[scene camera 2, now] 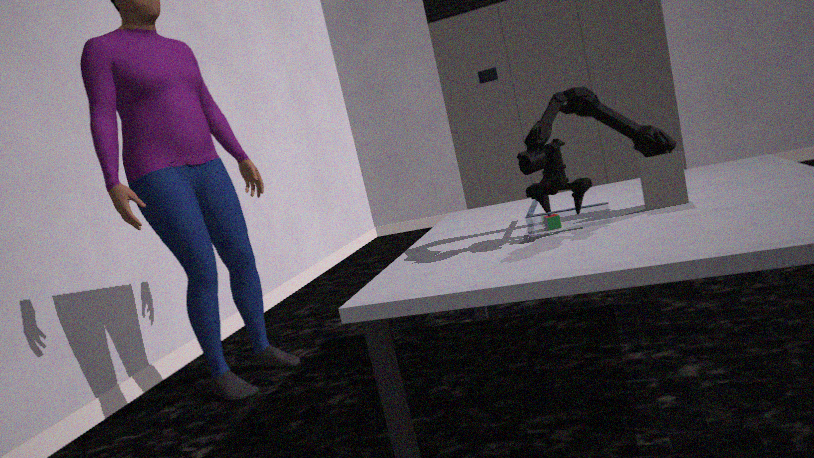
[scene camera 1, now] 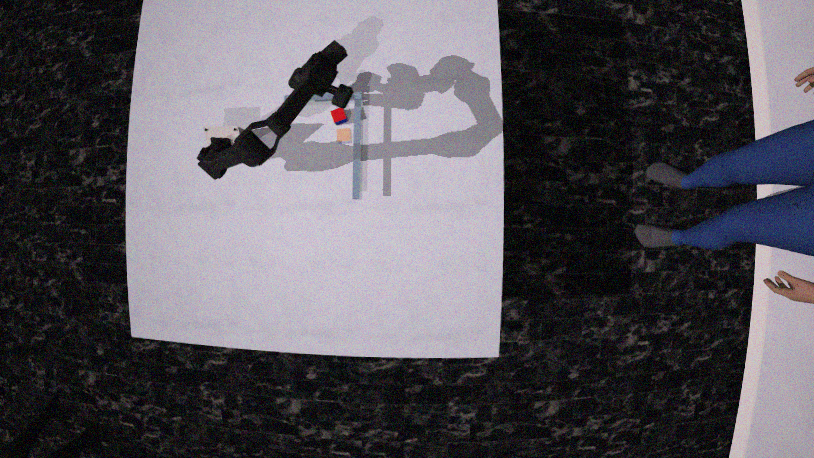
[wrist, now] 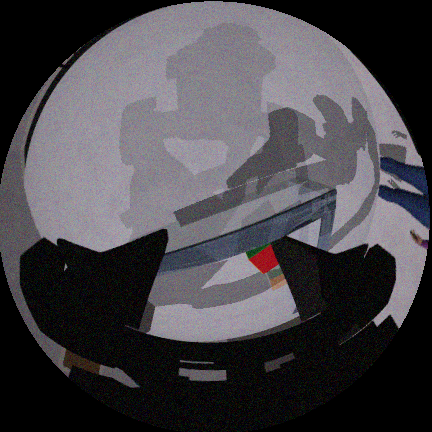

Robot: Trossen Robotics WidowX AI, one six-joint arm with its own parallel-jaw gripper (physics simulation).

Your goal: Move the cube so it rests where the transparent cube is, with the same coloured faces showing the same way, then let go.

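Frame: origin at the arm's base, x ahead, y up, z right, level; millimetres.
Seen in the pictures: gripper, fingertip midpoint: (scene camera 2: 563, 215) (scene camera 1: 325, 97) (wrist: 221, 236); arm's base, origin of the base link: (scene camera 2: 664, 169) (scene camera 1: 222, 146).
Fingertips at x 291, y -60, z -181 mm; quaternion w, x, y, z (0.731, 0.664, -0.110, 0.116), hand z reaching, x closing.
Observation:
Offsets run from my fingertips to a thing's middle.
The cube @(dz +50, dx +46, dy -25 mm) (scene camera 1: 338, 116) (scene camera 2: 553, 222) (wrist: 264, 259) stands on the table with its red face up. A blue side shows in scene camera 1, and a green side in scene camera 2 and the wrist view. The transparent cube @(dz +111, dx +69, dy -25 mm) (scene camera 1: 343, 135) (wrist: 276, 281) is close beside it, with a pale orange top and a faint green side in the wrist view; I cannot make it out in scene camera 2. My gripper (scene camera 1: 318, 91) (scene camera 2: 562, 211) (wrist: 221, 236) is open and empty, above and to one side of the cube. In the wrist view, the right finger partly covers the cubes.
A see-through bluish wall (scene camera 1: 357, 165) (wrist: 225, 241) forms a corner around the cubes, with one long side in scene camera 1 and another partly under the gripper. The white table (scene camera 1: 313, 273) (scene camera 2: 455, 293) carries the arm's shadows. A person (scene camera 2: 165, 108) stands beyond the table.

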